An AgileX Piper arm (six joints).
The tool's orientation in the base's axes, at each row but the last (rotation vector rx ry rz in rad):
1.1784, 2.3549, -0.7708
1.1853, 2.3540, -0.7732
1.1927, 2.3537, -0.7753
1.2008, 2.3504, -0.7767
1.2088, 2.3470, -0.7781
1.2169, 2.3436, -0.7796
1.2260, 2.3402, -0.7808
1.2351, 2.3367, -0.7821
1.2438, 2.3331, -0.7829
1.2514, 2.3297, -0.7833
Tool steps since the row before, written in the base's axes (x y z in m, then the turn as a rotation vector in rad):
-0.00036, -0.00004, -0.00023, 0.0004, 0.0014, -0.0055
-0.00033, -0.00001, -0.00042, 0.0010, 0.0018, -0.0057
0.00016, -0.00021, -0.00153, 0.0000, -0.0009, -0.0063
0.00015, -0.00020, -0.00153, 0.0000, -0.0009, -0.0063
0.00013, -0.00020, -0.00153, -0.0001, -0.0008, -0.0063
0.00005, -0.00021, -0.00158, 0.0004, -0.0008, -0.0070
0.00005, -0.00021, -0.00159, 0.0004, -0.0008, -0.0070
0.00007, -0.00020, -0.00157, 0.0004, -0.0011, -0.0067
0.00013, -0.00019, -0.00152, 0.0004, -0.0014, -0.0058
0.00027, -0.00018, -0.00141, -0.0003, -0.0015, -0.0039
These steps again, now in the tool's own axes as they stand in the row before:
0.00031, -0.00025, 0.00017, 0.0037, 0.0027, 0.0034
0.00042, -0.00015, 0.00030, 0.0037, 0.0034, 0.0034
0.00064, 0.00049, 0.00133, 0.0030, 0.0014, 0.0054
0.00065, 0.00048, 0.00132, 0.0030, 0.0014, 0.0054
0.00067, 0.00047, 0.00132, 0.0031, 0.0014, 0.0054
0.00073, 0.00041, 0.00136, 0.0032, 0.0020, 0.0059
0.00074, 0.00041, 0.00136, 0.0032, 0.0020, 0.0059
0.00072, 0.00043, 0.00134, 0.0029, 0.0018, 0.0059
0.00067, 0.00047, 0.00130, 0.0022, 0.0014, 0.0054
0.00054, 0.00056, 0.00122, 0.0014, 0.0002, 0.0039

